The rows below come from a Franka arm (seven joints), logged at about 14 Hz.
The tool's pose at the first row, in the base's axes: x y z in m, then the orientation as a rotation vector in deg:
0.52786, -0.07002, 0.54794, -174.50, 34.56, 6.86
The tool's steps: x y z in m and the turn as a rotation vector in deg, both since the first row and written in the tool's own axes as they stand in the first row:
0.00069, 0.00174, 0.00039, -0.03, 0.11, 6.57
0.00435, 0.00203, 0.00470, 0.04, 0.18, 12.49
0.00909, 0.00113, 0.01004, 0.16, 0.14, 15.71
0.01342, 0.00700, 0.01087, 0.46, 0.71, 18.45
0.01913, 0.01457, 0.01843, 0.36, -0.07, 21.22
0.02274, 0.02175, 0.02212, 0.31, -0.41, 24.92
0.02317, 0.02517, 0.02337, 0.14, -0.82, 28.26
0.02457, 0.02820, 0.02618, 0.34, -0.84, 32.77
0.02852, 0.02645, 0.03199, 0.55, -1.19, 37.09
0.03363, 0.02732, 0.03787, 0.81, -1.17, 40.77
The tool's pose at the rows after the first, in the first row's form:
0.52780, -0.07187, 0.54746, -172.53, 44.58, 6.88
0.53077, -0.07332, 0.54286, -170.17, 53.49, 6.89
0.53512, -0.07402, 0.53717, -168.60, 58.25, 6.97
0.53681, -0.08105, 0.53587, -167.11, 62.28, 6.06
0.53866, -0.08984, 0.52773, -165.58, 66.29, 7.33
0.53899, -0.09766, 0.52362, -163.45, 71.65, 7.92
0.53800, -0.10092, 0.52227, -161.47, 76.45, 8.64
0.53794, -0.10412, 0.51930, -158.32, 82.76, 8.65
0.54185, -0.10371, 0.51322, -154.99, 88.63, 9.14
0.54582, -0.10617, 0.50692, -151.98, 93.53, 9.04

